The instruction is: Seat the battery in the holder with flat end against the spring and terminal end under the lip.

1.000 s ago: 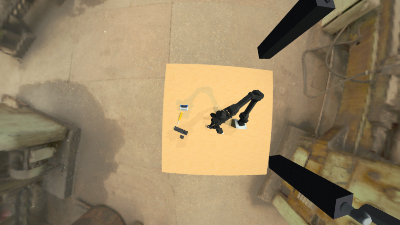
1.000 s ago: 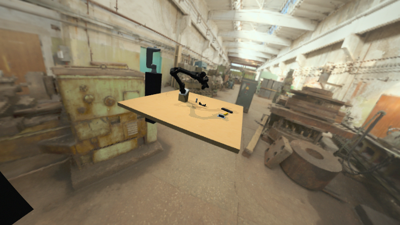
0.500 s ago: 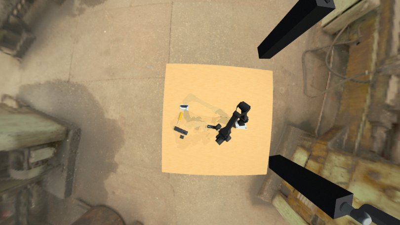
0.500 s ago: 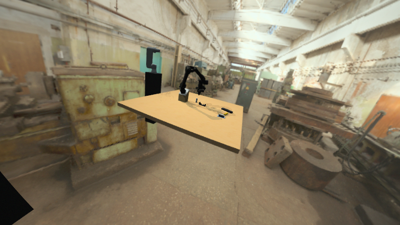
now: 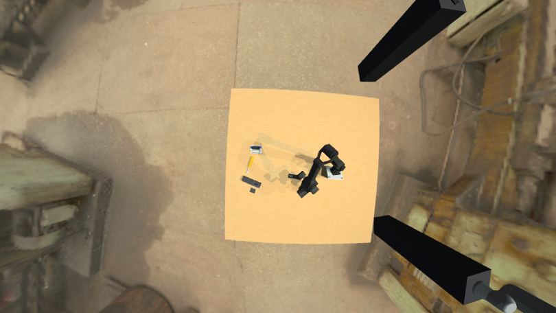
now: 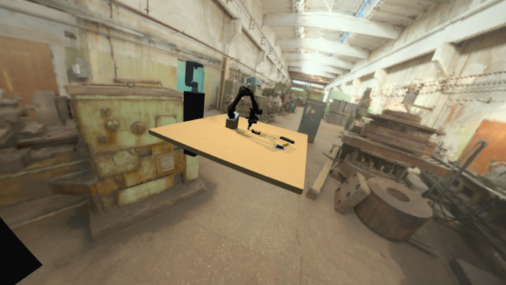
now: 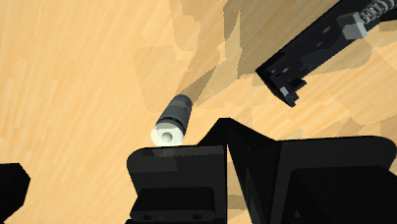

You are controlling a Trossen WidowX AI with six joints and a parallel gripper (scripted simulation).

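My gripper tip is now 3 cm to the right of the battery, 2 cm past it and 1 cm above it. Round my gripper tip: yellow screwdriver 44 cm ahead, 15 cm to the right, 3 cm below; black battery door 43 cm ahead, 5 cm to the left, 4 cm below; black remote control 44 cm ahead, 3 cm below, 2 cm to the right.
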